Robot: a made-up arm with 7 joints. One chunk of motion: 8 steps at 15 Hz.
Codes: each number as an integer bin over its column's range. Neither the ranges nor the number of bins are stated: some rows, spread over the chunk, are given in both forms.
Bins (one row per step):
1: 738 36 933 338 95 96 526
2: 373 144 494 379 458 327 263
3: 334 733 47 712 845 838 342
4: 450 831 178 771 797 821 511
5: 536 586 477 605 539 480 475
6: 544 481 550 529 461 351 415
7: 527 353 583 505 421 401 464
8: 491 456 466 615 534 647 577
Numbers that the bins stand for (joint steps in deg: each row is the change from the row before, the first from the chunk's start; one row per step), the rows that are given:
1: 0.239 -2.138 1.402 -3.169 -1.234 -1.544 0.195
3: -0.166 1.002 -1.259 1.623 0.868 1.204 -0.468
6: 0.045 -0.133 0.252 -0.722 -0.208 -0.600 -0.205
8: -0.009 -0.246 -0.001 0.380 -0.003 0.496 0.379
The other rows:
2: -0.127 -1.651 0.083 -2.644 -0.216 -0.689 -0.752
4: -0.050 1.443 -0.865 2.379 0.734 1.141 0.141
5: 0.037 0.340 0.032 0.252 0.011 -0.122 0.012
7: 0.028 -0.710 0.351 -1.030 -0.320 -0.415 -0.028

